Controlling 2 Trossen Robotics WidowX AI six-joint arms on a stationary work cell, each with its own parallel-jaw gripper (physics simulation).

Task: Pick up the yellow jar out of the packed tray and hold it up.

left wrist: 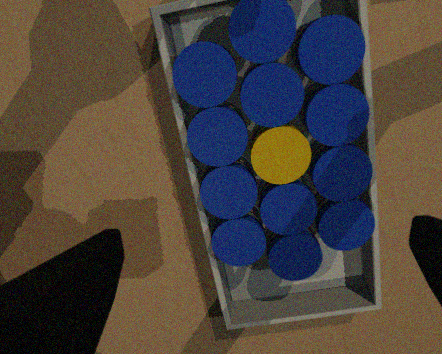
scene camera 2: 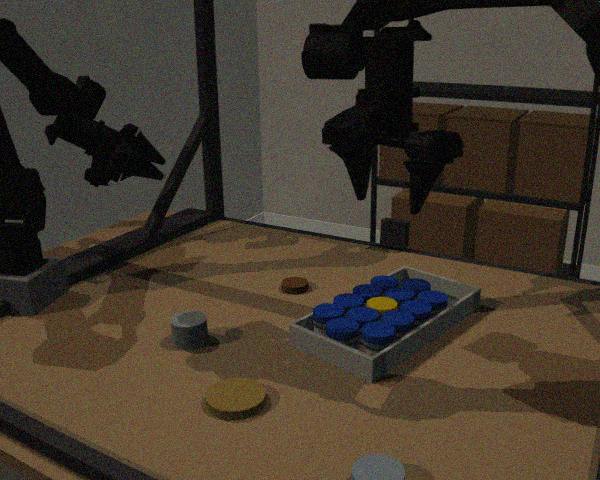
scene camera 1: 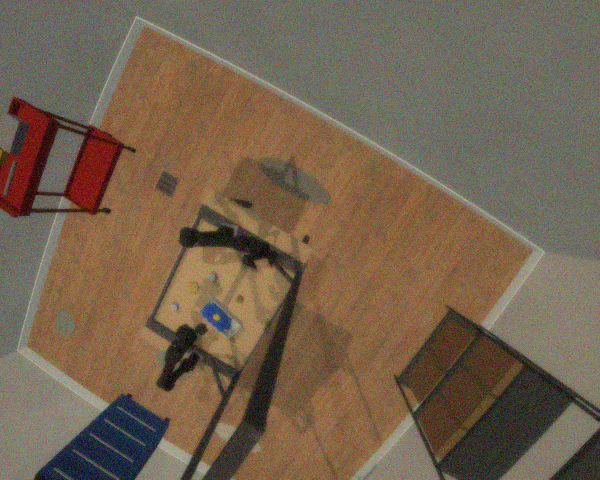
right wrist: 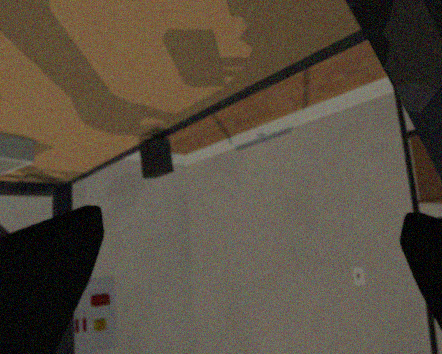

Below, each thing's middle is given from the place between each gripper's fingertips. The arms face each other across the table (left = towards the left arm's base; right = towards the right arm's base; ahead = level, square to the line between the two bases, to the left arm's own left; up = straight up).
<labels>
My left gripper is now 3 cm past the yellow jar (left wrist: pixel 279 155), 1 cm to the left of it and 17 cm above it. The rest, counted from my left hand: yellow disc (scene camera 2: pixel 238 398) 19 cm ahead, 13 cm to the right, 19 cm below.
I see my right gripper 220 mm short of the yellow jar, 470 mm to the right of it and 130 mm above it. Round my right hand: yellow disc 440 mm ahead, 350 mm to the left, 150 mm below.
</labels>
